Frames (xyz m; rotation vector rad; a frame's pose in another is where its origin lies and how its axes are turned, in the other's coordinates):
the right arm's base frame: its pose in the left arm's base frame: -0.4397 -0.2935 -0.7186 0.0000 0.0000 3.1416
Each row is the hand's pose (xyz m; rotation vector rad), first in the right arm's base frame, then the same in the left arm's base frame.
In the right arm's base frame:
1: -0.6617 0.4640 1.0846 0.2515 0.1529 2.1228
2: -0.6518 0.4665 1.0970 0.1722 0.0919 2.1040
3: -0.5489 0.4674 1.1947 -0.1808 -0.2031 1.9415
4: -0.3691 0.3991 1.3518 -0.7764 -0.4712 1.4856
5: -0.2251 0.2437 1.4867 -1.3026 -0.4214 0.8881
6: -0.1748 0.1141 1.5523 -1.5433 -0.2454 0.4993
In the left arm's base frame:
1: 0.2220 -0.7575 0.3660 0.1310 -0.2155 -1.0014
2: 0.2121 -0.7600 0.3784 0.0793 -0.1486 -1.0299
3: 0.1092 -0.7609 0.4761 -0.1831 0.1630 -1.1846
4: -0.0706 -0.6926 0.6332 -0.4697 0.7739 -1.4624
5: -0.2146 -0.5372 0.7681 -0.4766 1.4733 -1.7362
6: -0.2649 -0.4076 0.8337 -0.3022 1.9002 -1.8837

